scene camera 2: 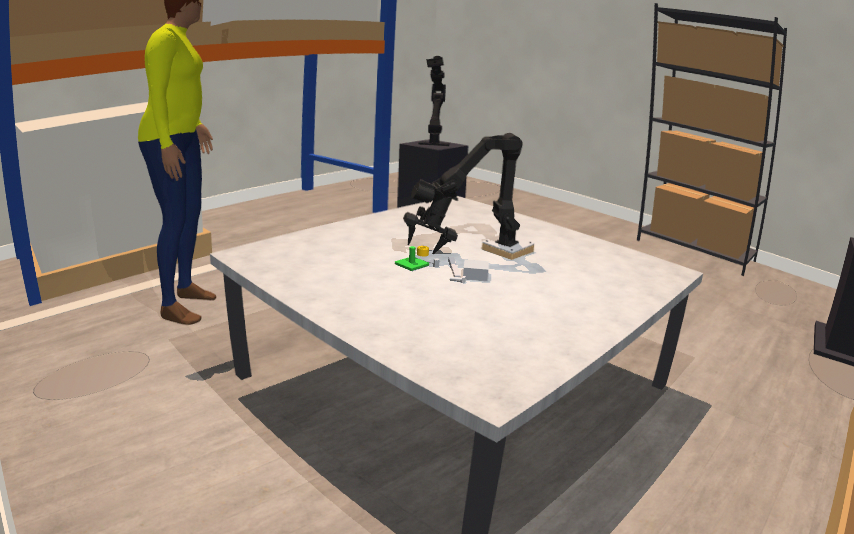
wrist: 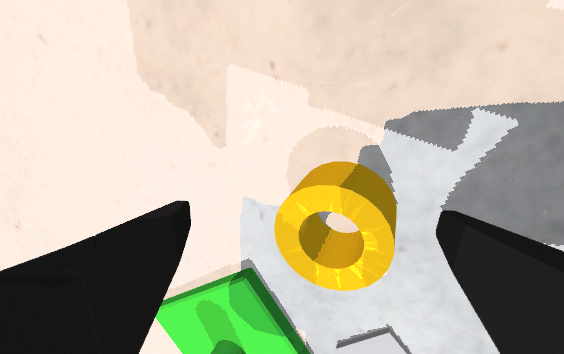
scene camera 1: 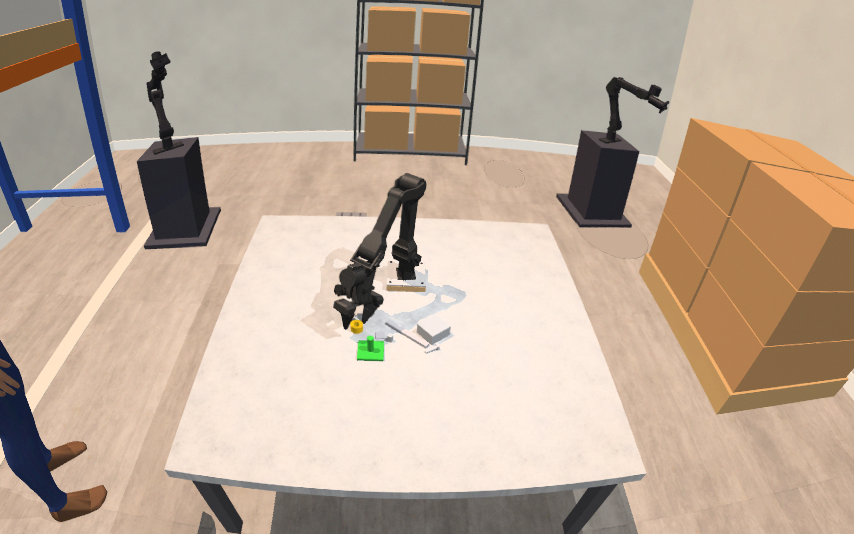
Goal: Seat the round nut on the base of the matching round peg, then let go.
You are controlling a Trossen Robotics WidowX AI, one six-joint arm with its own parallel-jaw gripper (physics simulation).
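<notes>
The yellow round nut (scene camera 1: pixel 356 330) (scene camera 2: pixel 423 251) (wrist: pixel 380 240) lies flat on the table, hole upward, behind the green base in scene camera 1. The green square base (scene camera 1: pixel 362 357) (scene camera 2: pixel 403 263) (wrist: pixel 272 320) carries an upright round green peg (scene camera 1: pixel 370 343) (scene camera 2: pixel 412 254) (wrist: pixel 228 348), with no nut around it. My gripper (scene camera 1: pixel 356 323) (scene camera 2: pixel 422 248) (wrist: pixel 314 217) is open and low, with its fingers on either side of the nut and gaps on both sides. In the wrist view the nut is nearer the right finger. The exact fingertip height is hard to tell.
A light grey block (scene camera 1: pixel 433 329) (scene camera 2: pixel 475 270) and a thin grey bar (scene camera 1: pixel 406 333) lie right of the base in scene camera 1. A small grey piece (scene camera 2: pixel 436 262) lies close to the base. The arm's mount (scene camera 1: pixel 406 287) (scene camera 2: pixel 508 249) stands behind them on the table (scene camera 1: pixel 403 428).
</notes>
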